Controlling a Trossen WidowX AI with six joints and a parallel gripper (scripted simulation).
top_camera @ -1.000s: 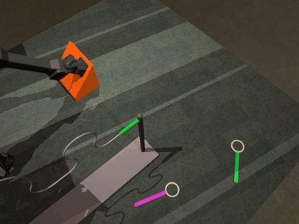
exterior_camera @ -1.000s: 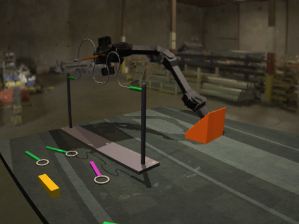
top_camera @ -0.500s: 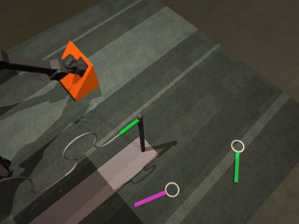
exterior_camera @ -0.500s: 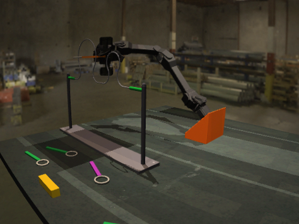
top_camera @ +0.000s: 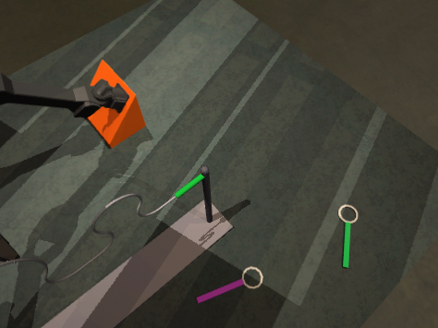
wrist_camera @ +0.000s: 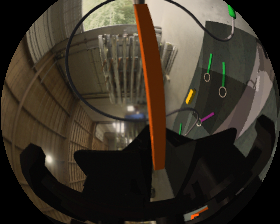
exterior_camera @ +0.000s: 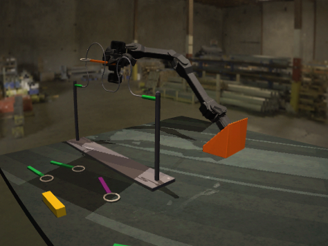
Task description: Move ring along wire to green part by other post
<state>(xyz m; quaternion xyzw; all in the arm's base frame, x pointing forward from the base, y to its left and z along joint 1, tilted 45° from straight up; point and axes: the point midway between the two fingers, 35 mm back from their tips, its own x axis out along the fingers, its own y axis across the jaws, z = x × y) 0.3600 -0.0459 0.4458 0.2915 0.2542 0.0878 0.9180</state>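
My gripper tip is 1 cm short of the orange-handled ring, 9 cm to the left of it and 2 cm below it. Round my gripper tip: green-handled ring (27 cm ahead, 60 cm to the left, 39 cm below); yellow block (38 cm ahead, 27 cm to the left, 38 cm below); magenta-handled ring (19 cm ahead, 28 cm to the left, 39 cm below).
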